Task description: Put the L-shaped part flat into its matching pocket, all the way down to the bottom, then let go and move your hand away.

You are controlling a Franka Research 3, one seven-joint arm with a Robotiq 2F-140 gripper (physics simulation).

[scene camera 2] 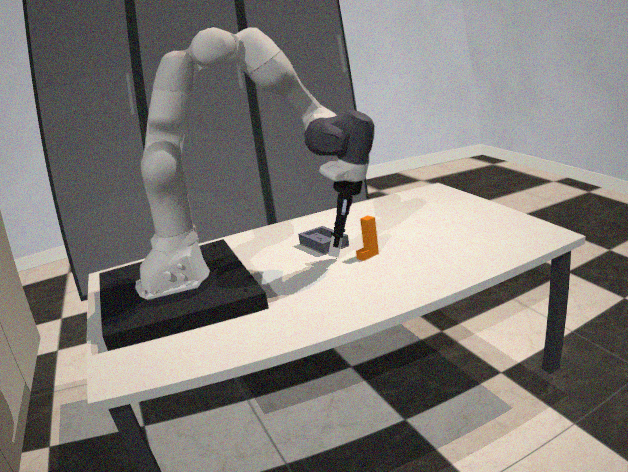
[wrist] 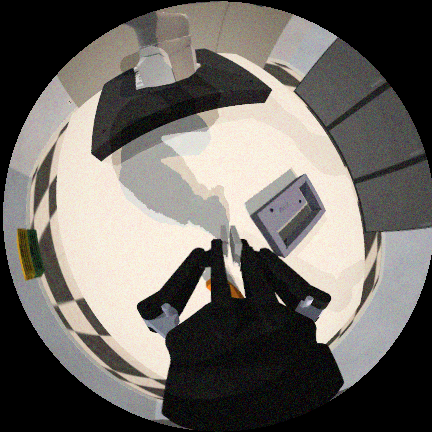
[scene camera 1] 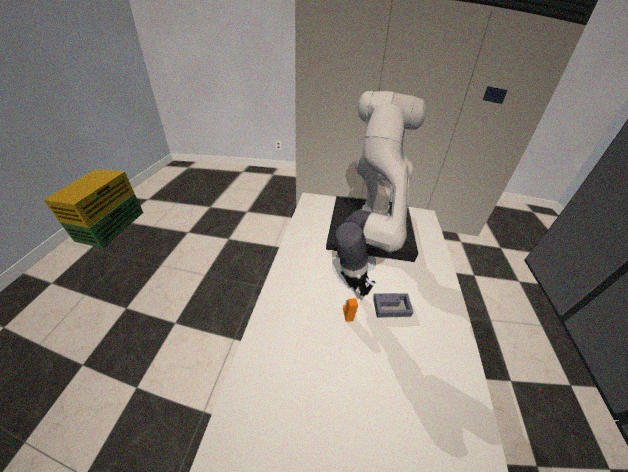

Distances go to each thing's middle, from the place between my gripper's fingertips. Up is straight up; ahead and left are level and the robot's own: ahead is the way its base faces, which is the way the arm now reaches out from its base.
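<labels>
The grey pocket block (scene camera 1: 386, 304) is ahead of my hand by 4 cm, and it sits 12 cm to the left of my hand.
</labels>
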